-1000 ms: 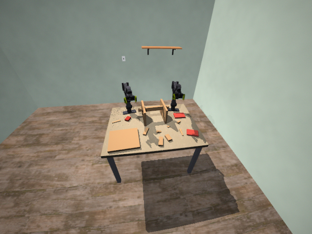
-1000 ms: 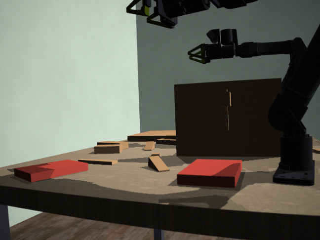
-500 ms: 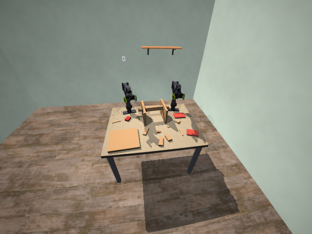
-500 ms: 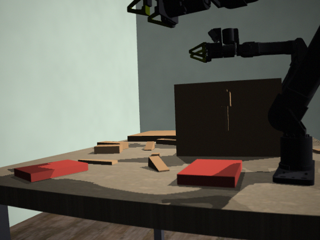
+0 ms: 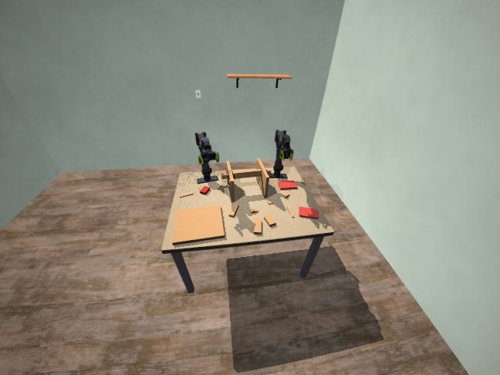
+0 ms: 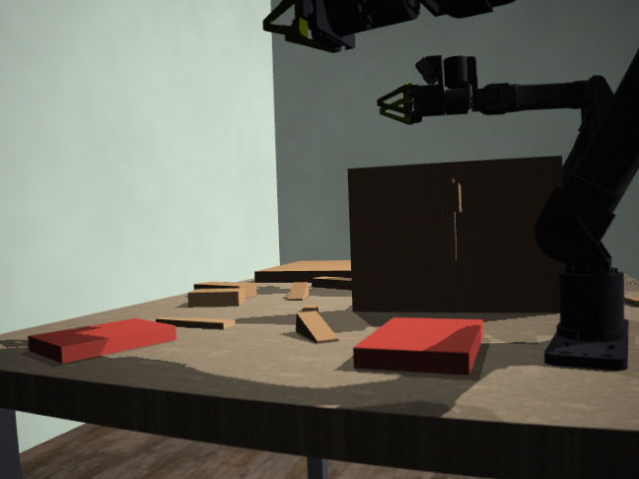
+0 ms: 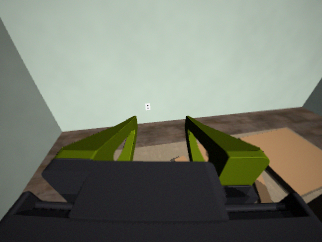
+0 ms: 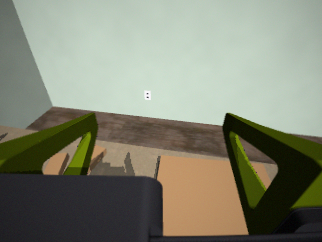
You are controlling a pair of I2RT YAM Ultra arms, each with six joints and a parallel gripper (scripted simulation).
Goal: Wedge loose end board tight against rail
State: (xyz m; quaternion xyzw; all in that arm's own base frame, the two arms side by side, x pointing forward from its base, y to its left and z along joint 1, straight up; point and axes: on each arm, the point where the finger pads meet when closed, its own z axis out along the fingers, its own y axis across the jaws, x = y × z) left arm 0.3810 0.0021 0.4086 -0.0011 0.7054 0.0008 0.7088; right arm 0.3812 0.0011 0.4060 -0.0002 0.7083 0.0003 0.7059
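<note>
Right now my left hand is 260 mm to the left of the rail, 240 mm above it and 200 mm past it. From my left hand the other things lie so: flat board: 660 mm to the right, 400 mm below, 180 mm ahead.
</note>
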